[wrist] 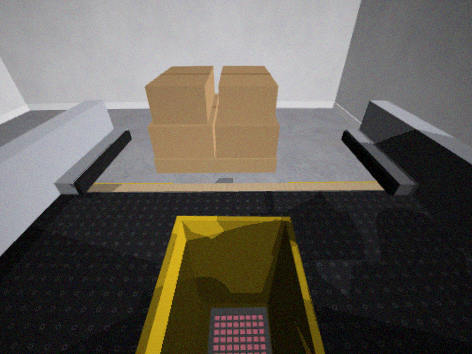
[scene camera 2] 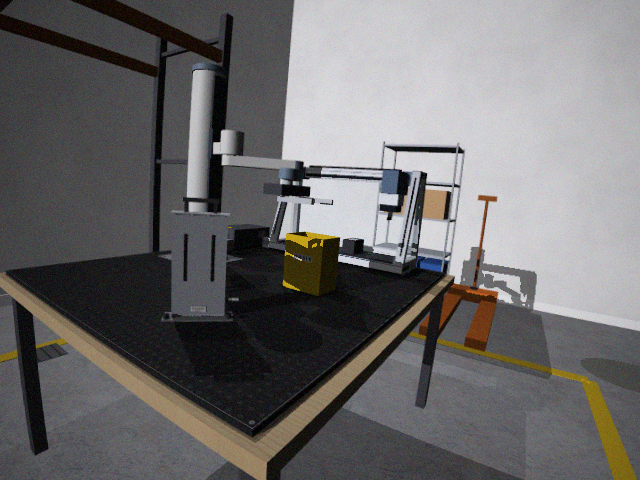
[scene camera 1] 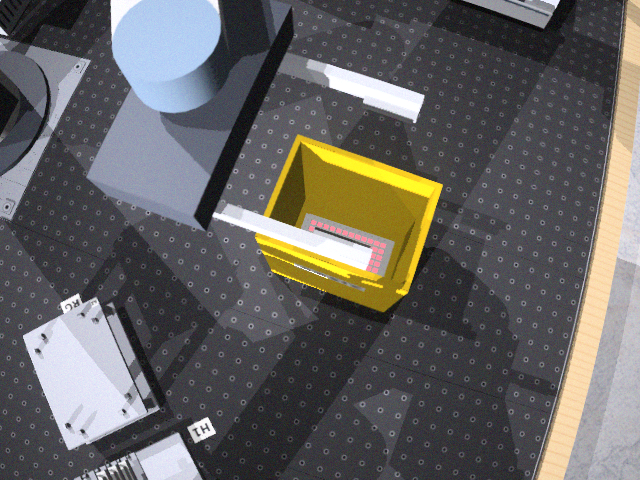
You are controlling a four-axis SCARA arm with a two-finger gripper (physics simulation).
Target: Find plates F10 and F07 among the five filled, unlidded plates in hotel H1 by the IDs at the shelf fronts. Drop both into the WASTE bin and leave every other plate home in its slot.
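Places are measured from the arm's base along level axes (x up, y right, z ahead), in metres.
Where they show: gripper, fingertip midpoint: (wrist: 236,119) (scene camera 2: 322,202) (scene camera 1: 396,179).
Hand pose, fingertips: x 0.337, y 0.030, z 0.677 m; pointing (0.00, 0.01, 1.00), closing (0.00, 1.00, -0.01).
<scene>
Things, the pixels of their top centre, and the offset from my fingertips. "pt": a spot on its surface instead.
- yellow WASTE bin, middle of its top: (wrist: 231,296) (scene camera 1: 350,209) (scene camera 2: 313,235) dx -0.124, dy -0.004, dz -0.031 m
- plate with pink-red wells, middle of its top: (scene camera 1: 340,255) dx -0.304, dy +0.005, dz -0.031 m
- H1 label, surface spot: (scene camera 1: 201,429) pt dx -0.324, dy +0.288, dz -0.130 m
- light structure, surface spot: (scene camera 1: 168,459) pt dx -0.316, dy +0.341, dz -0.157 m
- RG label, surface spot: (scene camera 1: 71,304) pt dx -0.324, dy +0.197, dz -0.373 m
- grey slotted tower, surface spot: (scene camera 2: 199,263) pt dx -0.174, dy +0.462, dz -0.086 m
The yellow WASTE bin (scene camera 1: 369,160) (scene camera 2: 310,271) (wrist: 171,285) stands on the dark table. A plate with pink-red wells (scene camera 1: 388,246) (wrist: 239,331) lies on the bin's floor; its ID does not show. My gripper (scene camera 1: 395,183) (scene camera 2: 325,201) (wrist: 236,119) is open and empty, above the bin, with one finger on each side. In scene camera 1 the lower finger hides part of the plate. The H1 label (scene camera 1: 201,429) lies beside a light structure (scene camera 1: 168,459) at the bottom edge, of which part shows. No plate IDs can be read, and F07 cannot be picked out.
A white, flat-topped stand (scene camera 1: 85,372) is by the RG label (scene camera 1: 71,304). A grey slotted tower (scene camera 2: 199,263) stands left of the bin in scene camera 2. A gantry frame (scene camera 2: 412,222) stands behind the bin. Cardboard boxes (wrist: 215,140) are beyond the table edge.
</scene>
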